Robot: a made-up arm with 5 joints.
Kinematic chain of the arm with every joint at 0, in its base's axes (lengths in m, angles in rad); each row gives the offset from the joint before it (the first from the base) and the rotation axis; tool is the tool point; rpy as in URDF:
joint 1: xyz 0 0 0.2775 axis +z
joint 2: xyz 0 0 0 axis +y
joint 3: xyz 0.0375 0 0.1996 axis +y
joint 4: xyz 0.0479 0 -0.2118 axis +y
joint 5: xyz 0.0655 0 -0.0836 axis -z
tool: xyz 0 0 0 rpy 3.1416 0 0
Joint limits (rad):
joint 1: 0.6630..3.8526
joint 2: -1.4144..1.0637
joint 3: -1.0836..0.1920
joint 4: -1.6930..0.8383
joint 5: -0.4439..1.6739
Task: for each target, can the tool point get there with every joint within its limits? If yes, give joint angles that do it. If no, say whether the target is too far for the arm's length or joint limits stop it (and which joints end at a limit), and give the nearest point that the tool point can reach.
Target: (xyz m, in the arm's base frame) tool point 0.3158 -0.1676 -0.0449
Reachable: no: joint limits stop it (at a limit: joint 1, joint 2) | nearest point 0.1211 0.0946 0.0207 | short by 0.333 m
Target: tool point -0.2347 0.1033 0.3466
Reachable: yes | joints 2.7271 0.2003 -0.4686 -1.3896 1.3004
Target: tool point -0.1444 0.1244 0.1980
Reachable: yes | joints 2.4304 0.3102 -0.0694 -0.7502 0.1730
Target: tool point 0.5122 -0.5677 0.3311
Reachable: no: too far | nearest point 0.1391 -0.1542 0.5286 | short by 0.591 m
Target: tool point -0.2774 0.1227 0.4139
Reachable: yes | joints 2.7250 -0.2340 -0.8063 0.1396 1.4043
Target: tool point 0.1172 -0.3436 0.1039
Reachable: no: joint limits stop it (at a limit: joint 2, joint 3) | nearest point 0.0304 -0.0892 0.1960 | short by 0.284 m
